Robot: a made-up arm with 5 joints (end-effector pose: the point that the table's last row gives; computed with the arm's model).
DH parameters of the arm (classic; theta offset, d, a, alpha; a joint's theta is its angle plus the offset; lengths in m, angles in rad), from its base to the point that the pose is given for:
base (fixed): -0.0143 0 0.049 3.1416
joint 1: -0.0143 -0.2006 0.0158 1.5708
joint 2: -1.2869 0 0.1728 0
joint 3: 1.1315 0 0.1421 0
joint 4: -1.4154 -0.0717 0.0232 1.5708
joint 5: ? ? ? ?
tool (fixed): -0.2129 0.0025 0 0
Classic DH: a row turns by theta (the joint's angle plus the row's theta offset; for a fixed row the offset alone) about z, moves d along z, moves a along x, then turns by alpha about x.
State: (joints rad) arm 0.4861 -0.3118 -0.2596 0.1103 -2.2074
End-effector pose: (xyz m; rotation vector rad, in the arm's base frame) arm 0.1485 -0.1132 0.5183 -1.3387 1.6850 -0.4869
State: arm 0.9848 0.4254 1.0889 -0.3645 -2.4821
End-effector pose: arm 0.1189 -0.2088 0.1693 -0.0981 2.3671 1.1006
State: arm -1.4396 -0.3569 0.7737 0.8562 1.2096
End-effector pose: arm 0.1632 0.1552 0.2997 0.4006 1.9966 1.8262
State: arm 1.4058 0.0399 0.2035 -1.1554 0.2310
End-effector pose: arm 0.0106 -0.2475 0.3876 -0.2587 -1.1870 0.7692
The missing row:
joint 5: -0.0275 -0.0426 -0.0219 1.9114
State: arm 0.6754 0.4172 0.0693 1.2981 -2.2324
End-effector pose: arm 0.2396 -0.2217 0.2365 0.3671 -2.2975 -1.9487
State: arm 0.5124 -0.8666 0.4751 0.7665 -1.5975
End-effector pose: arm 0.1036 -0.0884 0.4234 -1.8216 2.5186 0.0811
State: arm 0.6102 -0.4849 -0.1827 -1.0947 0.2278
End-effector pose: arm 0.0594 -0.1036 0.5163 -0.6406 -1.4050 1.8839
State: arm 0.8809 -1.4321 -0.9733 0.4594 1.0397
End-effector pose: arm -0.2056 0.1641 0.3849 -1.3323 -0.9416 0.9348
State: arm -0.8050 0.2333 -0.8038 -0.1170 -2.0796
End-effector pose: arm 0.2391 0.1225 0.4977 -1.9488 0.4400 0.0178
